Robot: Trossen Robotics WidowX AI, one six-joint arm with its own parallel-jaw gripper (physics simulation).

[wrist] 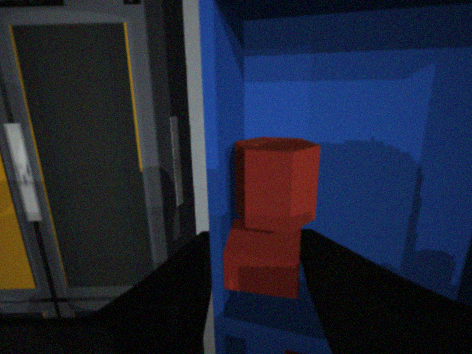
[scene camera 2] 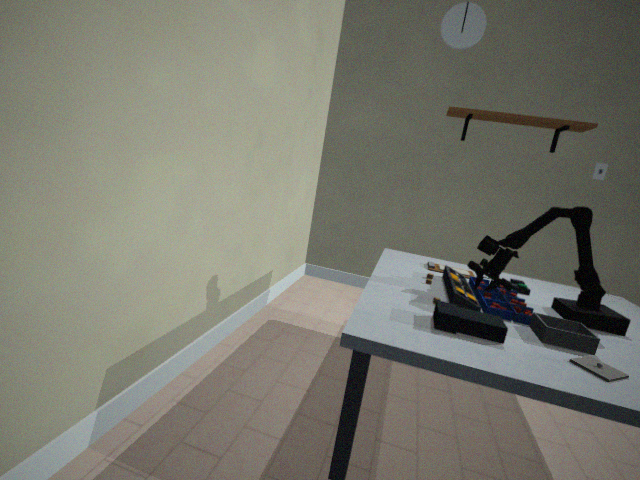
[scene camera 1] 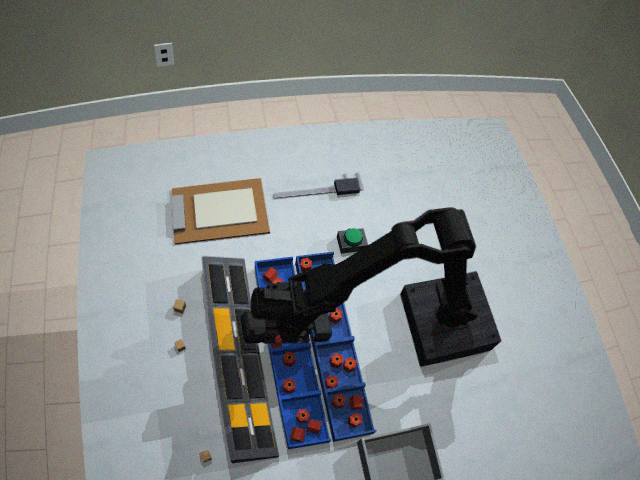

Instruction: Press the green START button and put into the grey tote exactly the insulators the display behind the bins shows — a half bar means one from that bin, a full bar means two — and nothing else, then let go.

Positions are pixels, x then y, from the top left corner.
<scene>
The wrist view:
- my gripper: 256, 241
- display panel: 159, 45
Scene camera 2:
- my gripper: 478, 292
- grey tote: 568, 334
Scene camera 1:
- my gripper: 272, 341
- display panel: 238, 456
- grey tool: 347, 185
</scene>
